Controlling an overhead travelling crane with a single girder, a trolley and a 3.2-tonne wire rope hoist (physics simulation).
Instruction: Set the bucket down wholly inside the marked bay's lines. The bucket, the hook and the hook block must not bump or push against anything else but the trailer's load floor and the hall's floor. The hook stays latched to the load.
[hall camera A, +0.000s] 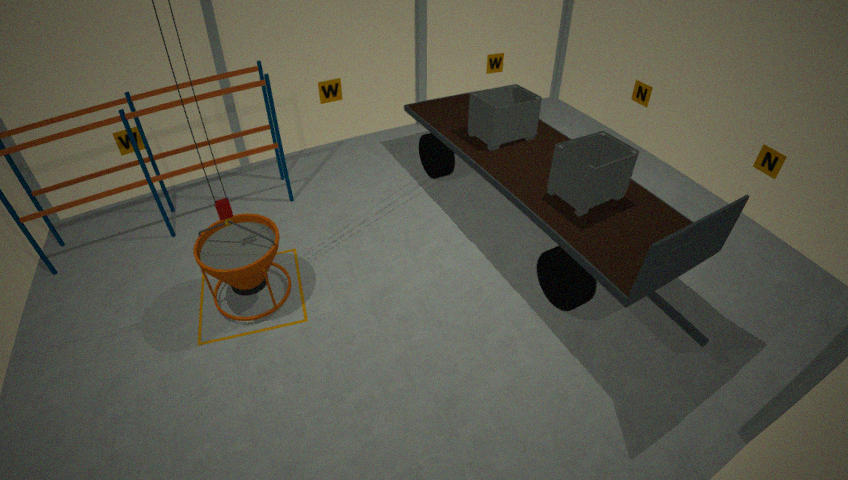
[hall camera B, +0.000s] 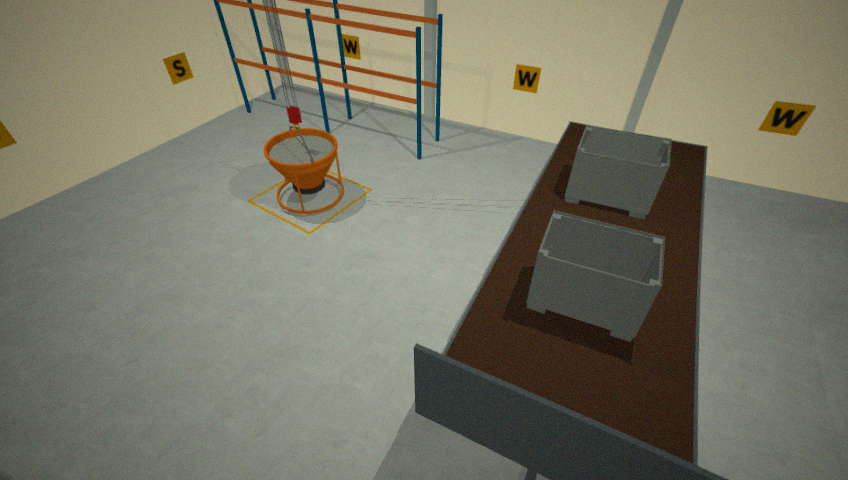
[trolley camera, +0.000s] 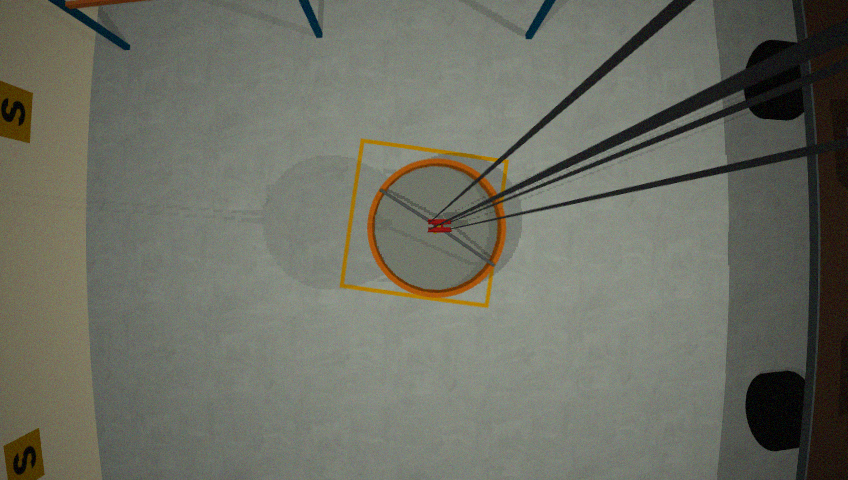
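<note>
The orange bucket (hall camera A: 241, 277) (hall camera B: 306, 175) (trolley camera: 370, 227) hangs upright below the red hook block (hall camera A: 223, 208) (hall camera B: 293, 114) (trolley camera: 439, 230). My hook (hall camera A: 226, 222) (hall camera B: 294, 127) is latched to its bail. The yellow-lined marked bay (hall camera A: 252, 333) (hall camera B: 340, 211) (trolley camera: 351, 212) lies around the bucket's base ring. In both hall views the base ring shows inside the lines, at or very close to the floor; I cannot tell whether it touches. In the trolley view the upper rim overlaps the bay's right line and hides the base ring.
A blue and orange rack (hall camera A: 149, 178) (hall camera B: 418, 95) (trolley camera: 311, 20) stands by the W wall, behind the bay. The trailer (hall camera A: 511, 172) (hall camera B: 624, 392) (trolley camera: 833, 267) stands to the right and bears two grey bins, one farther (hall camera A: 499, 124) (hall camera B: 615, 178) and one nearer (hall camera A: 586, 181) (hall camera B: 589, 294).
</note>
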